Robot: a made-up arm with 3 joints. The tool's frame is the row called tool. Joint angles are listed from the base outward.
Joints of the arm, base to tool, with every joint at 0 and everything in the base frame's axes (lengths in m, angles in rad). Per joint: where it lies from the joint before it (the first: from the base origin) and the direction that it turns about. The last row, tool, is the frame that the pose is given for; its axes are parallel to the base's.
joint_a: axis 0 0 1 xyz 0 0 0.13
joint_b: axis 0 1 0 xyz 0.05 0.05 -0.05
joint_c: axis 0 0 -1 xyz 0.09 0.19 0.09
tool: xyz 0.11 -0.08 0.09
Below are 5 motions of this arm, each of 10 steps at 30 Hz.
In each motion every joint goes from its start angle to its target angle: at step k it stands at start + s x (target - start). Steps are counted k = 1, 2, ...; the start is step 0. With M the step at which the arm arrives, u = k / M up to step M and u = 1 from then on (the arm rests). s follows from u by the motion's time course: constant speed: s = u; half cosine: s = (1 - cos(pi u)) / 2; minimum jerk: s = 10 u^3 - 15 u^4 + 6 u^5.
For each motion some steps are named. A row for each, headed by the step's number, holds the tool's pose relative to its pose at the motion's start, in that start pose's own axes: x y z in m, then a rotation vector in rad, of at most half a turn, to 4 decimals.
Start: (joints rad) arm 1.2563 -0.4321 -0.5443
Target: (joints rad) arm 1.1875 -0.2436 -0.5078
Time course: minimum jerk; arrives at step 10
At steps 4, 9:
4: 0.0095 -0.0126 -0.0159 0.0233 0.0558 -0.0317
9: 0.0255 -0.0397 -0.0511 0.0742 0.1730 -0.1005

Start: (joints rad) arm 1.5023 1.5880 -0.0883
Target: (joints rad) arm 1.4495 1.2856 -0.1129
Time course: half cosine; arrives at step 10
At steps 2, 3, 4, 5, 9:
2: -0.0052 -0.0004 0.0068 0.0024 -0.0292 0.0024
3: -0.0114 -0.0010 0.0144 0.0052 -0.0631 0.0049
4: -0.0196 -0.0018 0.0237 0.0085 -0.1057 0.0079
5: -0.0291 -0.0028 0.0336 0.0120 -0.1530 0.0107
9: -0.0606 -0.0065 0.0613 0.0215 -0.2986 0.0171

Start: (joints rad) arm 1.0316 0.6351 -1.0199
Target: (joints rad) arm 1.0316 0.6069 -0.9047
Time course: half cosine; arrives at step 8
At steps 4, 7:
4: -0.0061 -0.0040 0.0031 -0.0118 -0.0077 -0.0576
7: -0.0121 -0.0074 0.0059 -0.0223 -0.0155 -0.1108

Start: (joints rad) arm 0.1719 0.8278 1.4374
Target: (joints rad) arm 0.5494 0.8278 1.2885
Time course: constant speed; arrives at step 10
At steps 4, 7, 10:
4: -0.0264 -0.0027 -0.0146 -0.0181 -0.1098 0.1616
7: -0.0456 -0.0063 -0.0273 -0.0360 -0.1917 0.2827
10: -0.0641 -0.0112 -0.0414 -0.0576 -0.2731 0.4033

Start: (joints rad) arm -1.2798 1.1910 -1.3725
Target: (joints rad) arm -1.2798 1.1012 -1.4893
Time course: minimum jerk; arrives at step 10
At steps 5, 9, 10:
5: 0.0029 0.0147 0.0081 -0.0443 -0.0076 0.0584
9: 0.0052 0.0296 0.0152 -0.0882 -0.0125 0.1157
10: 0.0053 0.0299 0.0153 -0.0890 -0.0125 0.1167

